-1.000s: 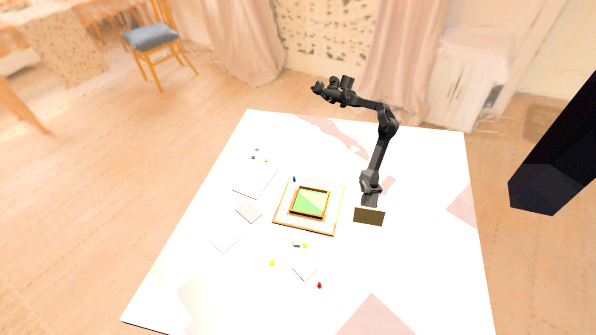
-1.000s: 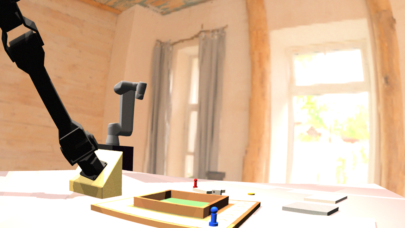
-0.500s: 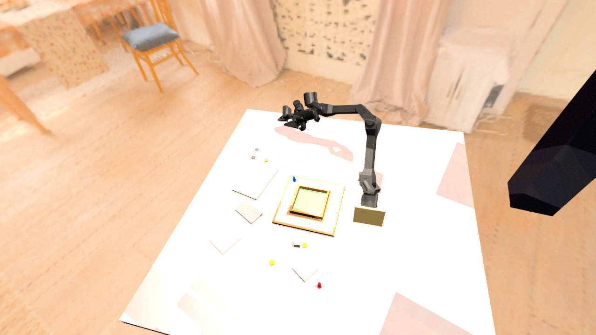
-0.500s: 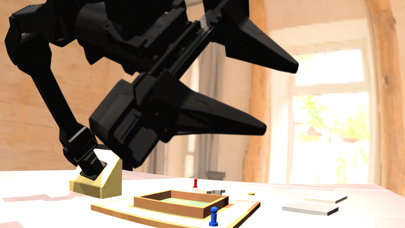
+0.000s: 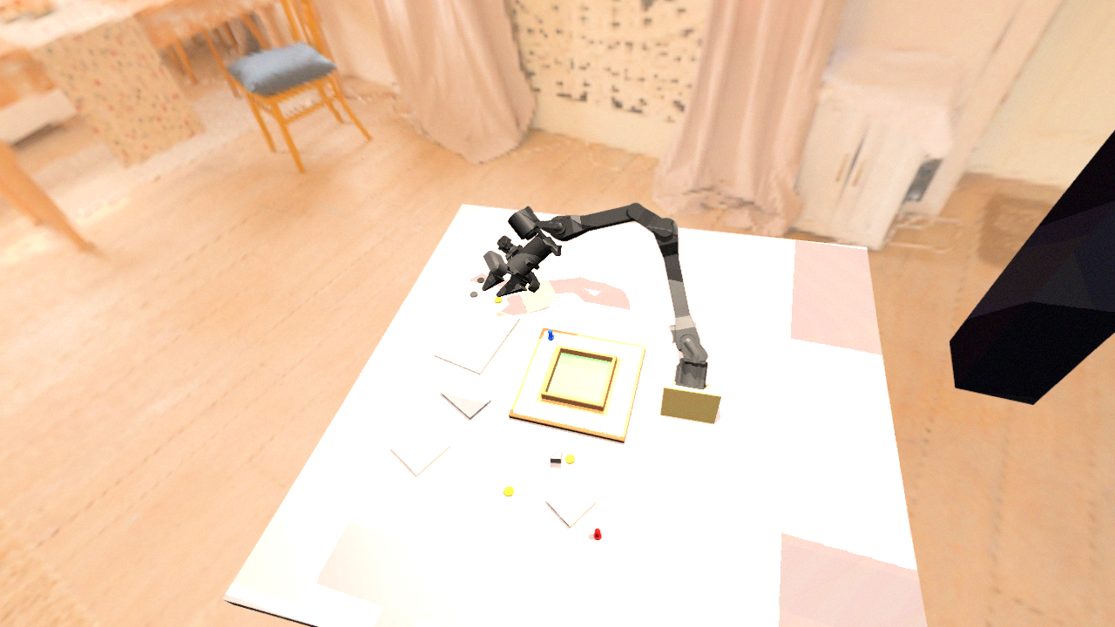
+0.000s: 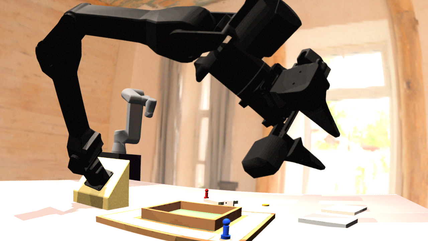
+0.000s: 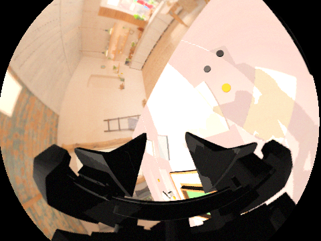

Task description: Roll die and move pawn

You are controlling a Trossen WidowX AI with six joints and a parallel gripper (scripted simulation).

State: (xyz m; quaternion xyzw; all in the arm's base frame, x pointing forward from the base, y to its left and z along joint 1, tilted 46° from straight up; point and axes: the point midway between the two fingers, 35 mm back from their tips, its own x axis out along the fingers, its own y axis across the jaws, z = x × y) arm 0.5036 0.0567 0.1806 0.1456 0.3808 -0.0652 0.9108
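My gripper tip is now 290 mm past the white die, 310 mm to the right of it and 140 mm above it. Round my gripper tip: red pawn 430 mm behind, 450 mm to the left, 140 mm below; blue pawn 160 mm behind, 10 mm to the right, 130 mm below; green tray floor 270 mm behind, 100 mm to the left, 150 mm below.
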